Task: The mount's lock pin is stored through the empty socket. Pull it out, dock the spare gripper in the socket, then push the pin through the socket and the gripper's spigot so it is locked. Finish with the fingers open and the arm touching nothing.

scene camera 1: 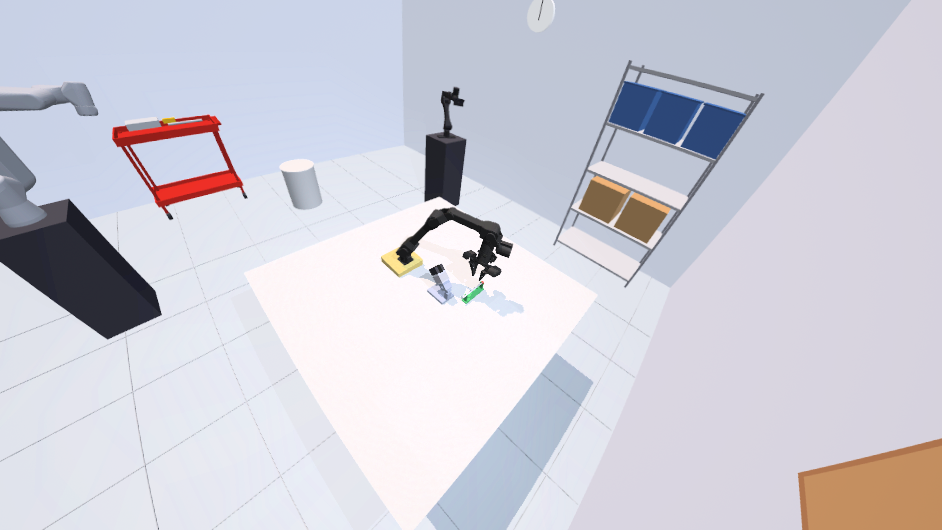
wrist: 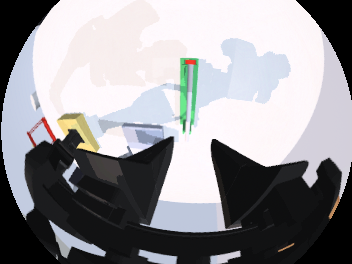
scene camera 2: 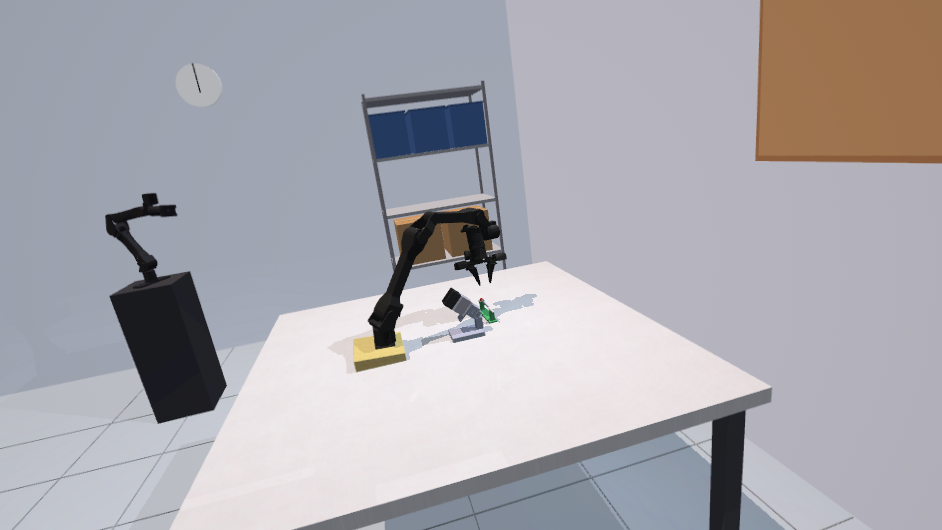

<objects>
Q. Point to a grey mount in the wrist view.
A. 139, 136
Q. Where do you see a green cradle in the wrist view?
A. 183, 67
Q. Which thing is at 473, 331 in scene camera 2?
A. A grey mount.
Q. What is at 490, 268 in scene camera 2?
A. The gripper.
</objects>
